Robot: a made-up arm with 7 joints.
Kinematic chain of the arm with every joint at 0, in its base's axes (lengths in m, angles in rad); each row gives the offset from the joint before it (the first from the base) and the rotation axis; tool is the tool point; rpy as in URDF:
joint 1: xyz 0 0 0.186 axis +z
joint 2: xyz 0 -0.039 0.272 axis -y
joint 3: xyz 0 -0.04 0.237 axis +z
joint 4: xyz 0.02 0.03 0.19 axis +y
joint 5: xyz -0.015 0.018 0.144 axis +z
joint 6: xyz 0 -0.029 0.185 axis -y
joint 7: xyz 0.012 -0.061 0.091 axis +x
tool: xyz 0 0 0 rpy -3.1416 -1.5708 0
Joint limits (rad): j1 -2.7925..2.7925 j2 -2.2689..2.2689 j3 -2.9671..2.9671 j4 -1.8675..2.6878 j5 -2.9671..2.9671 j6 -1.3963..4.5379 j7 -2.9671..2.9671
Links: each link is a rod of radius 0.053 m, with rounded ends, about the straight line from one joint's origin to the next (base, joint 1, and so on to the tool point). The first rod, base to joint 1, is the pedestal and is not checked.
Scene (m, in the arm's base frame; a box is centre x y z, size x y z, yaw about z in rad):
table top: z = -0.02
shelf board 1: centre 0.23 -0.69 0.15 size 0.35 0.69 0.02 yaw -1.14
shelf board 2: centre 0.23 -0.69 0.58 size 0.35 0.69 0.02 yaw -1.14
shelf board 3: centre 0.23 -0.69 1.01 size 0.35 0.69 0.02 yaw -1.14
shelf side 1: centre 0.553 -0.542 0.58 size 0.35 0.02 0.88 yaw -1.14
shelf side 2: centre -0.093 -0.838 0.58 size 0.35 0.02 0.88 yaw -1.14
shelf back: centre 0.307 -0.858 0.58 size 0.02 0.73 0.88 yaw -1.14
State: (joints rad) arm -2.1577 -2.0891 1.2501 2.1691 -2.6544 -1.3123 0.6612
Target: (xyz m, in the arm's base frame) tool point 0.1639 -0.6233 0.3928
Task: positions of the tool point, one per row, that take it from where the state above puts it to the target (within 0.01 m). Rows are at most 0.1 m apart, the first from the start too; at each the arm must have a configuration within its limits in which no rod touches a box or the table.
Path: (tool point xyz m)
1: 0.1152 -0.4860 0.2760
2: 0.1371 -0.5604 0.3238
3: 0.1639 -0.6233 0.3928

